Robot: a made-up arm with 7 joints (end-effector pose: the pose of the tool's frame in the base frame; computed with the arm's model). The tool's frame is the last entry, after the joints.
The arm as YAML. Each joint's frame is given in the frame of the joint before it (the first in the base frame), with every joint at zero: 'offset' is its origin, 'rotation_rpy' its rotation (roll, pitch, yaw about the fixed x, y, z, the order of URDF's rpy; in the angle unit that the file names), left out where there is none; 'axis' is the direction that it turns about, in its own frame. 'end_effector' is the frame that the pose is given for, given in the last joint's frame.
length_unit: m
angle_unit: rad
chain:
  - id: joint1
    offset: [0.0, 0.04, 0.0]
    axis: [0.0, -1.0, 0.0]
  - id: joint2
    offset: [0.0, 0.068, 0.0]
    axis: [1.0, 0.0, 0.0]
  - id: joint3
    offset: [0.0, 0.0, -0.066]
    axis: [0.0, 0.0, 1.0]
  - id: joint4
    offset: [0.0, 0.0, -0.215]
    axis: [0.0, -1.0, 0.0]
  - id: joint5
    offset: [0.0, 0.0, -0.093]
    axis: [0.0, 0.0, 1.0]
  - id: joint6
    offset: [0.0, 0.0, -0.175]
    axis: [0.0, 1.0, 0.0]
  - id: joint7
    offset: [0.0, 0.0, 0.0]
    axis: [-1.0, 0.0, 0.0]
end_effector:
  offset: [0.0, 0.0, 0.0]
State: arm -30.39 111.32 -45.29 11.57 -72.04 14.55 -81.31
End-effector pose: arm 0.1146 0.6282 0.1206 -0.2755 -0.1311 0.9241 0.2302
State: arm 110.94 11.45 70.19 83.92 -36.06 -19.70 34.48
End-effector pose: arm 0.2044 0.4151 0.1749 -0.3144 0.8999 -0.3018 0.0170
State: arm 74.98 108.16 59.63 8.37 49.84 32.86 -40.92
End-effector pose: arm -0.1902 0.6165 0.0715 -0.0375 -0.5069 0.8578 0.0761
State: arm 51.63 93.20 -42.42 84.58 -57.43 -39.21 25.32
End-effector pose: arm 0.2497 0.4239 0.0535 0.4532 -0.0346 -0.8529 0.2569
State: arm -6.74 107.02 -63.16 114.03 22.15 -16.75 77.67
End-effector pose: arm 0.0911 0.3363 -0.1704 -0.5049 0.1659 -0.6511 0.5418
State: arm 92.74 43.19 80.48 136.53 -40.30 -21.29 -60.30
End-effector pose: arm -0.0628 0.2998 0.0275 -0.4502 0.0048 -0.5487 0.7044
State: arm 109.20 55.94 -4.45 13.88 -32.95 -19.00 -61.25
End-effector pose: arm 0.2691 0.5535 0.1616 0.6913 -0.5670 0.4447 0.0531
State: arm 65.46 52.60 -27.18 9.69 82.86 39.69 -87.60
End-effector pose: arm 0.3328 0.5286 -0.1078 0.4323 0.0393 0.6568 0.6166
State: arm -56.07 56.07 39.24 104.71 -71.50 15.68 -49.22
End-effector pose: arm 0.1263 0.3762 -0.1570 0.7615 -0.3846 -0.5198 0.0444
